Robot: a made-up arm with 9 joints. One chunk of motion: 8 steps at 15 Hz.
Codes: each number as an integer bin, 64 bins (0 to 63) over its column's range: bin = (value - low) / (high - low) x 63, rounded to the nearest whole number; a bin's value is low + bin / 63 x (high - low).
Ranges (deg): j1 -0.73..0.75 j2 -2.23..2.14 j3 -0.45..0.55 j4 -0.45..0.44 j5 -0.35..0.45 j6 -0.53..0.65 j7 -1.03..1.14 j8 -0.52..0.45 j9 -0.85..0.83
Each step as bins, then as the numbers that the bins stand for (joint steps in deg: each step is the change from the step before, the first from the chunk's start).
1 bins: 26 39 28 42 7 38 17 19 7
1 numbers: -0.119 0.475 -0.006 0.143 -0.261 0.182 -0.444 -0.227 -0.663
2 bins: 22 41 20 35 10 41 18 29 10
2 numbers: -0.213 0.614 -0.133 0.044 -0.223 0.238 -0.410 -0.073 -0.583
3 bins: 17 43 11 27 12 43 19 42 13
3 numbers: -0.331 0.753 -0.275 -0.069 -0.198 0.275 -0.376 0.127 -0.503
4 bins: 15 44 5 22 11 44 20 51 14
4 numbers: -0.378 0.822 -0.371 -0.139 -0.210 0.294 -0.341 0.265 -0.477
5 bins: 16 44 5 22 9 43 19 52 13
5 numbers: -0.354 0.822 -0.371 -0.139 -0.236 0.275 -0.376 0.281 -0.503
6 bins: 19 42 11 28 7 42 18 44 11
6 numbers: -0.284 0.683 -0.275 -0.054 -0.261 0.257 -0.410 0.157 -0.557
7 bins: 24 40 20 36 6 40 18 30 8
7 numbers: -0.166 0.545 -0.133 0.059 -0.274 0.219 -0.410 -0.058 -0.637
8 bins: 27 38 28 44 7 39 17 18 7
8 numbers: -0.096 0.406 -0.006 0.172 -0.261 0.200 -0.444 -0.243 -0.663
